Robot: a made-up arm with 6 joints.
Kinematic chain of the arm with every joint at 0, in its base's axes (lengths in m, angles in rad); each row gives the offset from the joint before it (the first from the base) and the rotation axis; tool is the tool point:
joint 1: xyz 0 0 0.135 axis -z
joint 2: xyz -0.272 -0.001 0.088 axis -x
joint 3: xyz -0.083 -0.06 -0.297 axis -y
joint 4: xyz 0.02 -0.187 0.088 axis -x
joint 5: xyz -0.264 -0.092 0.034 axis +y
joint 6: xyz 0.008 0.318 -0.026 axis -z
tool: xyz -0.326 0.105 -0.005
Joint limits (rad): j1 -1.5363..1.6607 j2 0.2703..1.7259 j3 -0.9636..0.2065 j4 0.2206..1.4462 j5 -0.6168..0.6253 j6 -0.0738..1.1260
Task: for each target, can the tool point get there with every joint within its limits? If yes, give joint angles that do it. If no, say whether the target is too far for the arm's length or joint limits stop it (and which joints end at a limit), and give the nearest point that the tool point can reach.
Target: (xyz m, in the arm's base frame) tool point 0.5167 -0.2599 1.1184
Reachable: no: joint limits stop it (at a limit: joint 1, joint 2, joint 3, joint 4, joint 5) | nearest point 0.6941 -0.6972 0.6464 | short by 0.667 m
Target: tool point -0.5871 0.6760 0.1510
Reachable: yes | joints 0.9674 1.2227 -0.6193 1.0869 0.4178 0.0713
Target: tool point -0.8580 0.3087 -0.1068
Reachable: yes | joints 0.8208 0.9953 -0.3714 1.0938 0.4717 0.9614
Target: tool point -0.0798 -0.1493 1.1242
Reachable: no: joint limits stop it (at a limit: joint 2, joint 3, joint 4, joint 5, joint 6) | nearest point -0.2377 -0.4447 0.4454 | short by 0.757 m
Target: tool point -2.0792 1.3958 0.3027
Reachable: no: too far | nearest point -0.9132 0.6131 0.2580 | short by 1.405 m
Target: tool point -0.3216 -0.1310 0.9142
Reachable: no: joint limits stop it (at a limit: joint 2, joint 3, joint 4, joint 5, joint 6) | nearest point -0.4670 -0.1902 0.4454 | short by 0.494 m
